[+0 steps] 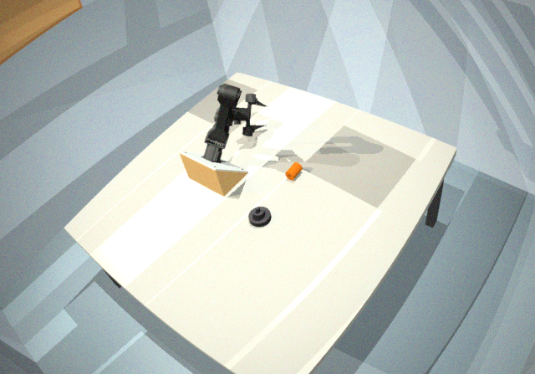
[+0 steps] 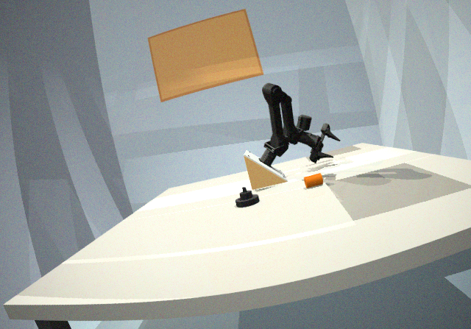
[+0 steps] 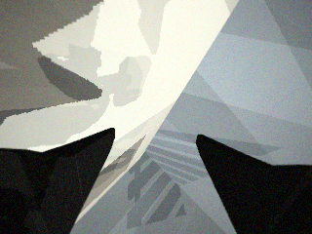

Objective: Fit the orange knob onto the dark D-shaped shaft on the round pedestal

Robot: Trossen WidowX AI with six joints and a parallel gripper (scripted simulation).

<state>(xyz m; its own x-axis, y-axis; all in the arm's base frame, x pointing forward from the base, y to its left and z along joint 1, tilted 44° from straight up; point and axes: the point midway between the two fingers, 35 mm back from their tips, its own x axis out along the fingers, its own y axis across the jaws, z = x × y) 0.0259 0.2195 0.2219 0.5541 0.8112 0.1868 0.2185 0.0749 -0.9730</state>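
Now: the orange knob 26 cm ahead of my gripper tip, 20 cm to the right of it and 5 cm below it. The rest, counted from my gripper tip: round dark pedestal (26 cm ahead, 44 cm to the right, 4 cm below).
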